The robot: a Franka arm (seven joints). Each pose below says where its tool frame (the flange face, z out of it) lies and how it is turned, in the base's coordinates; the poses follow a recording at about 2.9 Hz.
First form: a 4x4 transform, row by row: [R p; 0 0 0 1], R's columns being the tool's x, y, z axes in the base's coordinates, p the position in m. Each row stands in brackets.
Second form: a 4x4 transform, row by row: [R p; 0 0 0 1], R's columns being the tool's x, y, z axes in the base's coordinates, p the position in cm. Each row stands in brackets. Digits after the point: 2 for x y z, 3 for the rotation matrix.
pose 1, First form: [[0.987, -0.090, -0.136, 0.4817], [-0.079, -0.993, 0.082, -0.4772], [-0.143, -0.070, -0.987, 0.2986], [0, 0, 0, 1]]
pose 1, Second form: [[0.987, -0.090, -0.136, 48.17], [-0.079, -0.993, 0.082, -47.72], [-0.143, -0.070, -0.987, 29.86], [0, 0, 0, 1]]
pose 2, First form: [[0.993, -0.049, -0.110, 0.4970], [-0.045, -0.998, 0.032, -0.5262], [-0.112, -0.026, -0.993, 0.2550], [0, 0, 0, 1]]
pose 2, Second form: [[0.993, -0.049, -0.110, 49.70], [-0.045, -0.998, 0.032, -52.62], [-0.112, -0.026, -0.993, 25.50], [0, 0, 0, 1]]
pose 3, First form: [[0.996, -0.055, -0.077, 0.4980], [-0.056, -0.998, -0.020, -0.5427], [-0.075, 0.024, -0.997, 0.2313], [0, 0, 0, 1]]
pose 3, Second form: [[0.996, -0.055, -0.077, 49.80], [-0.056, -0.998, -0.020, -54.27], [-0.075, 0.024, -0.997, 23.13], [0, 0, 0, 1]]
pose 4, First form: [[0.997, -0.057, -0.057, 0.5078], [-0.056, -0.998, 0.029, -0.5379], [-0.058, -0.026, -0.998, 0.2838], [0, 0, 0, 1]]
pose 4, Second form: [[0.997, -0.057, -0.057, 50.78], [-0.056, -0.998, 0.029, -53.79], [-0.058, -0.026, -0.998, 28.38], [0, 0, 0, 1]]
